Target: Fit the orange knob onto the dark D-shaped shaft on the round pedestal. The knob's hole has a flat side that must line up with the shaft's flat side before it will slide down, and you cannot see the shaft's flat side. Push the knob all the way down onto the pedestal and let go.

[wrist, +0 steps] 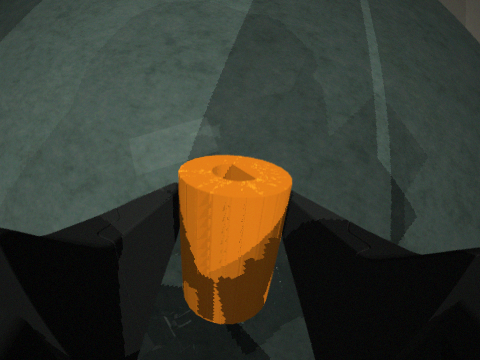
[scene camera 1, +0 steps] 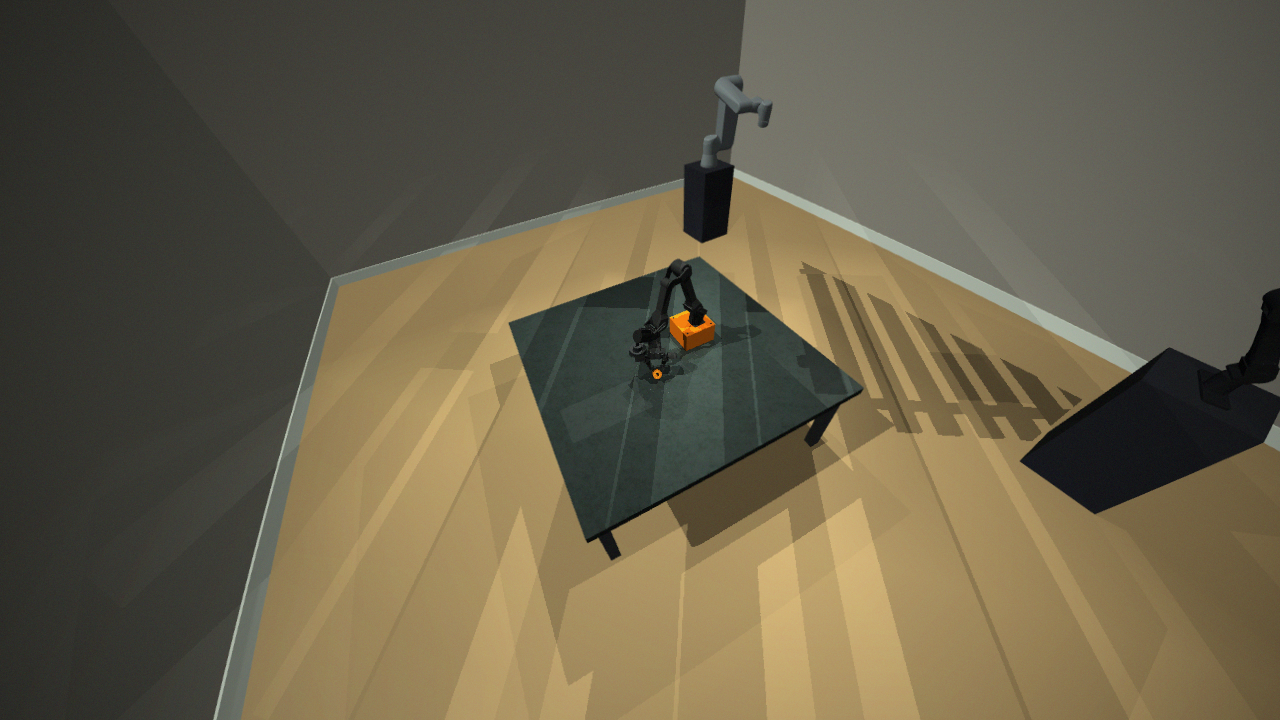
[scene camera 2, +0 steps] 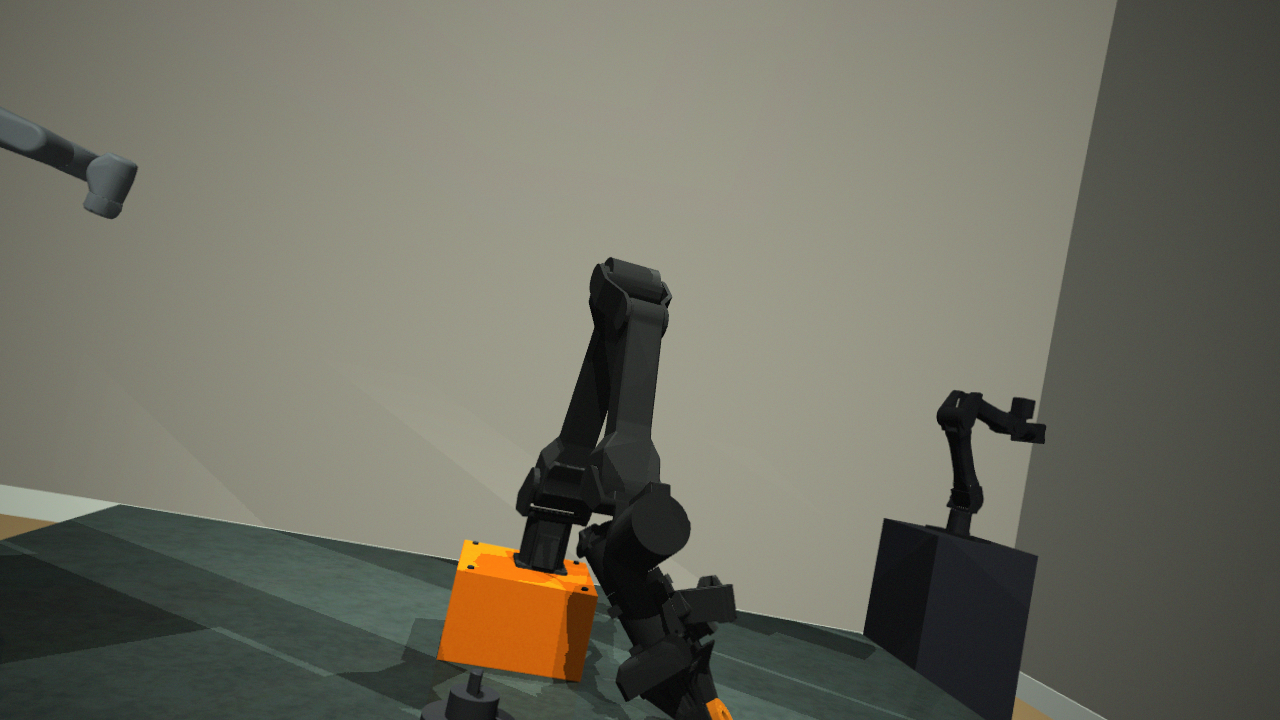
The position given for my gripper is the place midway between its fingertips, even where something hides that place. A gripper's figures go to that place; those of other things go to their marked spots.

My gripper [wrist: 232, 196]: 0.10 m from the lens. An orange knob [wrist: 232, 208]: 0.06 m from the lens.
